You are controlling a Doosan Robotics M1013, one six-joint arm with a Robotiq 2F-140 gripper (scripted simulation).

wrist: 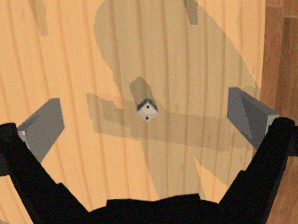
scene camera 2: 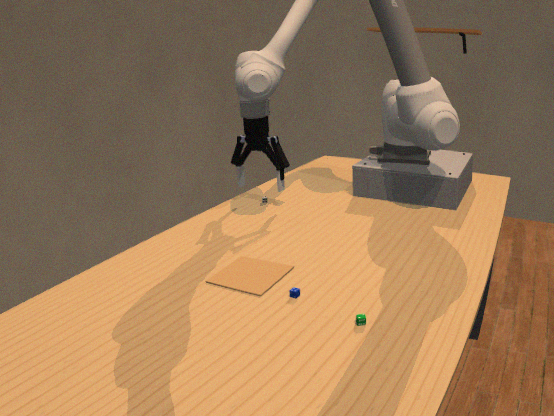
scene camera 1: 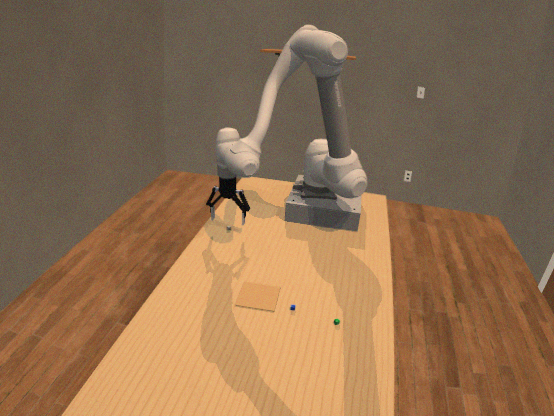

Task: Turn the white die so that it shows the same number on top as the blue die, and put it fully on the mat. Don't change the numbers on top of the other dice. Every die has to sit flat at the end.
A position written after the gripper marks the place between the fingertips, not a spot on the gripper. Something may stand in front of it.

Observation:
In view: the gripper (scene camera 2: 261, 188) and a tan mat (scene camera 2: 253, 276).
The tan mat also shows in scene camera 1 (scene camera 1: 252, 295). The gripper also shows in the wrist view (wrist: 145, 107) and in scene camera 1 (scene camera 1: 228, 221). The wrist view misses the tan mat: it is out of frame.

